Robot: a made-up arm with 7 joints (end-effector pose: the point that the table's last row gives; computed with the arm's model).
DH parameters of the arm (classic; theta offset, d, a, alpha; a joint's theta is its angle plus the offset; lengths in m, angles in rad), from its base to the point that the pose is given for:
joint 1: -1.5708 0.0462 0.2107 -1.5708
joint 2: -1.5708 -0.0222 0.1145 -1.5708
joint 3: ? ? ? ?
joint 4: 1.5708 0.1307 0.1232 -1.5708
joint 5: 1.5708 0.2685 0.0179 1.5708
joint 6: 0 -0.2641 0.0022 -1.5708
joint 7: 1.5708 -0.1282 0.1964 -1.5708
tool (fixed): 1.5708 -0.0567 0 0
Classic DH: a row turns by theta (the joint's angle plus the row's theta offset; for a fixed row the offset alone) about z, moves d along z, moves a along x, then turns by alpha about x.
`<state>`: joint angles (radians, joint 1 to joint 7).
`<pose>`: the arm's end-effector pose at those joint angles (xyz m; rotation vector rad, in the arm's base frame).
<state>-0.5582 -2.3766 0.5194 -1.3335 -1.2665 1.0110 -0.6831</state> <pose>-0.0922 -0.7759 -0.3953 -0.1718 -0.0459 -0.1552</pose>
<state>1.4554 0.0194 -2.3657 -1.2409 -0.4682 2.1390 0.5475</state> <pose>-0.2688 -0.0041 0.4582 1.2100 -2.3957 1.5644</pose>
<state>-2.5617 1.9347 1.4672 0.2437 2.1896 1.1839 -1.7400</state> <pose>0.2743 0.3896 0.3141 -0.1198 1.0707 0.8274</pose>
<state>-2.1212 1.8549 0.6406 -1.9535 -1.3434 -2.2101 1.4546</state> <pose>-0.6869 -0.0386 0.6824 -1.1799 -1.4533 -0.2961</pose>
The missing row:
joint 3: -1.5708 -0.278 0.1098 -1.5708
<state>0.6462 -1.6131 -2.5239 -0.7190 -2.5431 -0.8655 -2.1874</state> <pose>0.0692 -0.3051 -0.4455 0.4725 -2.0763 1.1393</pose>
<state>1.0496 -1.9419 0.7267 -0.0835 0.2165 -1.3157 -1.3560</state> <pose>-0.0994 -0.0951 -0.2350 0.7922 0.2519 -2.9923</pose>
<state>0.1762 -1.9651 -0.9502 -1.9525 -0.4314 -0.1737 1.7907</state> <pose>0.1573 -0.1567 -0.5308 1.1113 0.1544 1.9791</pose>
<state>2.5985 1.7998 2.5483 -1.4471 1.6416 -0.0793 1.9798</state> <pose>0.6789 0.0249 0.4956 -1.7774 1.0182 1.4756</pose>
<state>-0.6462 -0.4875 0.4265 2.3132 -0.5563 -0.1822 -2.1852</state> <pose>0.0543 -0.0879 0.1094 1.5921 1.9579 -0.0304</pose>
